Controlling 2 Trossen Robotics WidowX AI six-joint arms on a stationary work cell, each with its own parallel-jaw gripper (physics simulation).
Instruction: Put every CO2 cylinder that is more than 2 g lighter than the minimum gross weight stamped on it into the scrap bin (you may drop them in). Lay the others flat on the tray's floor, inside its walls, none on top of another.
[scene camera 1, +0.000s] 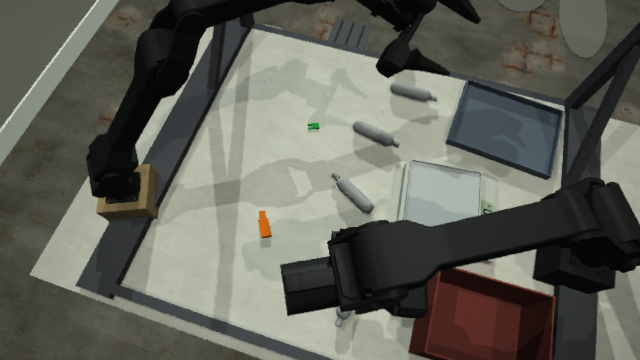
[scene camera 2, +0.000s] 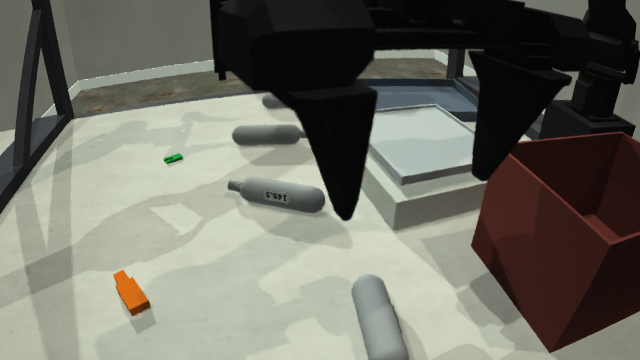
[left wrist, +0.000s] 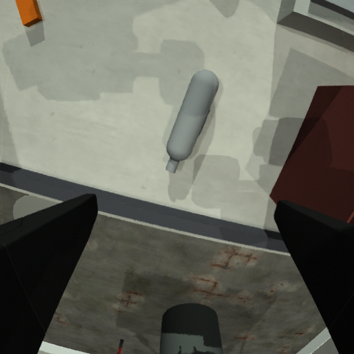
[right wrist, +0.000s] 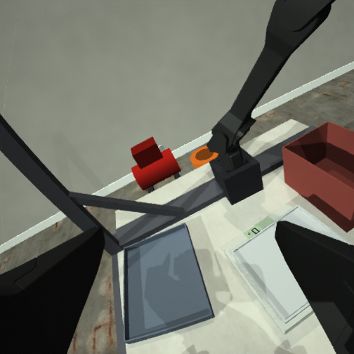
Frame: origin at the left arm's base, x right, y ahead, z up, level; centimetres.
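Where they show: left gripper, fingertip midpoint: (scene camera 2: 419, 195); right gripper, fingertip midpoint: (scene camera 1: 463, 48); left arm's base, link origin: (scene camera 2: 591, 112); right arm's base, link origin: (scene camera 1: 123, 187).
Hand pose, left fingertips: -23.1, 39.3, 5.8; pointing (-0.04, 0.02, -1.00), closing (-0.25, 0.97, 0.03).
Each offset is from my left fingertips to the top centre of the thing, as dx, dy, dz. "spot": to the spot under its first point.
Four grey cylinders lie on the table. One {+53.6, +0.0, -12.6} (scene camera 1: 411, 92) (scene camera 2: 274, 101) lies nearest the tray; another {+39.0, +5.3, -12.6} (scene camera 1: 374, 133) (scene camera 2: 266, 135) lies beside it. A third {+23.2, +6.2, -12.6} (scene camera 1: 354, 194) (scene camera 2: 283, 195) has an upside-down label that seems to read 145.5. The fourth {+2.2, +0.1, -12.6} (scene camera 2: 379, 317) (left wrist: 192, 117) lies left of the bin, mostly hidden by the left arm in scene camera 1. The blue-grey tray {+51.9, -23.3, -13.5} (scene camera 1: 510, 125) (right wrist: 167, 295) is empty. The red scrap bin {+4.3, -23.3, -3.5} (scene camera 1: 492, 320) (scene camera 2: 530, 260) stands at the lower right. My left gripper (scene camera 2: 413, 197) (left wrist: 188, 206) is open above the table. My right gripper (scene camera 1: 462, 47) (right wrist: 191, 232) is open, high near the tray.
A white scale {spot: +26.9, -11.6, -9.3} (scene camera 1: 442, 195) (scene camera 2: 420, 145) (right wrist: 275, 270) stands between tray and bin, its pan bare; its green display (right wrist: 255, 230) shows a 0. An orange piece {+10.5, +21.7, -14.6} (scene camera 1: 264, 225) (scene camera 2: 132, 294) and a small green piece {+37.0, +20.1, -15.1} (scene camera 1: 313, 126) (scene camera 2: 173, 158) lie on the table.
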